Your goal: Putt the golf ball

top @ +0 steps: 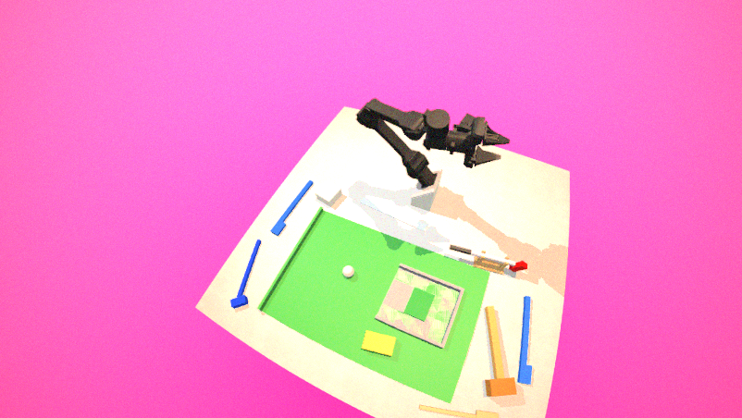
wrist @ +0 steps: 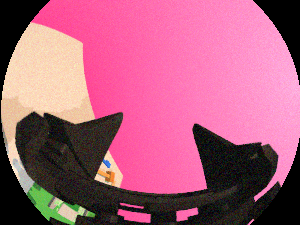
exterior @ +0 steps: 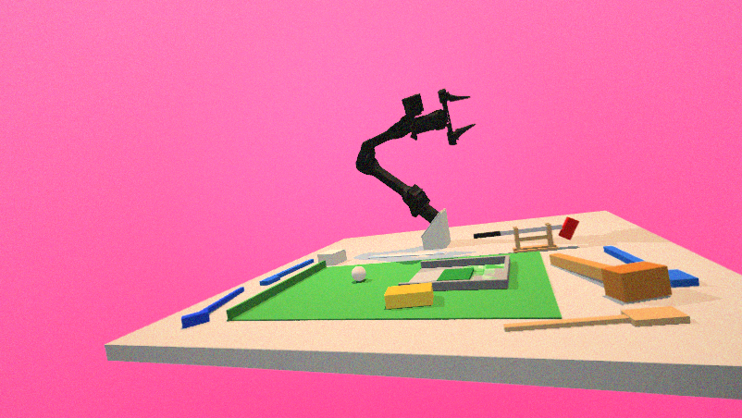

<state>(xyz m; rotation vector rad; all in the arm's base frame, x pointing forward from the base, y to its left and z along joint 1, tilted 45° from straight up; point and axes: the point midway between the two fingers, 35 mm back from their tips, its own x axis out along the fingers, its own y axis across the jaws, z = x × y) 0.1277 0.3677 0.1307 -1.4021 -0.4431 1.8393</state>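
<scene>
My gripper tip is 100 mm short of the red putter, 100 mm to the right of it and 410 mm above it. Round my gripper tip: wooden stand: 110 mm ahead, 120 mm to the left, 430 mm below; yellow block: 520 mm ahead, 170 mm to the right, 450 mm below; white golf ball: 330 mm ahead, 370 mm to the right, 440 mm below.
</scene>
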